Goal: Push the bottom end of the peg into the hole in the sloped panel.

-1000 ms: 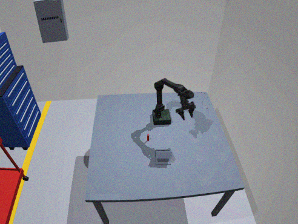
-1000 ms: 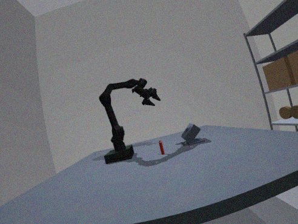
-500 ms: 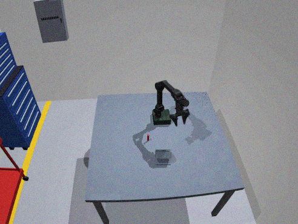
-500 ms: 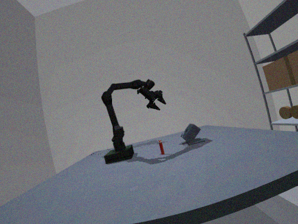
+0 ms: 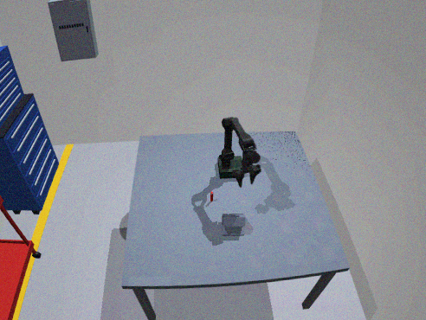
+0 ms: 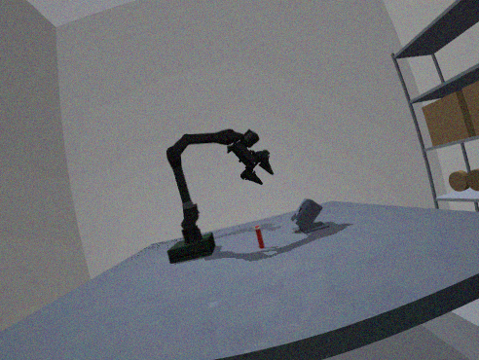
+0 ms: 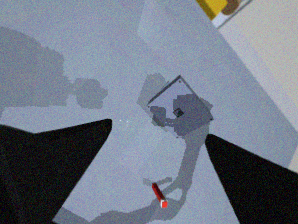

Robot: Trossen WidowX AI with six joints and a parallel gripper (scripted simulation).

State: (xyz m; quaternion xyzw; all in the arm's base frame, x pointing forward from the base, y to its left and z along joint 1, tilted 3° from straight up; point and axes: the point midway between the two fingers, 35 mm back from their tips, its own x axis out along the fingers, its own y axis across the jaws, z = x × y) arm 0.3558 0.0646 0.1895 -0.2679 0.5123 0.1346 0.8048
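The red peg is 18 cm to the right of my gripper tip, 18 cm below it and 10 cm behind it. Round my gripper tip: panel (17 cm below, 11 cm ahead, 8 cm to the right).
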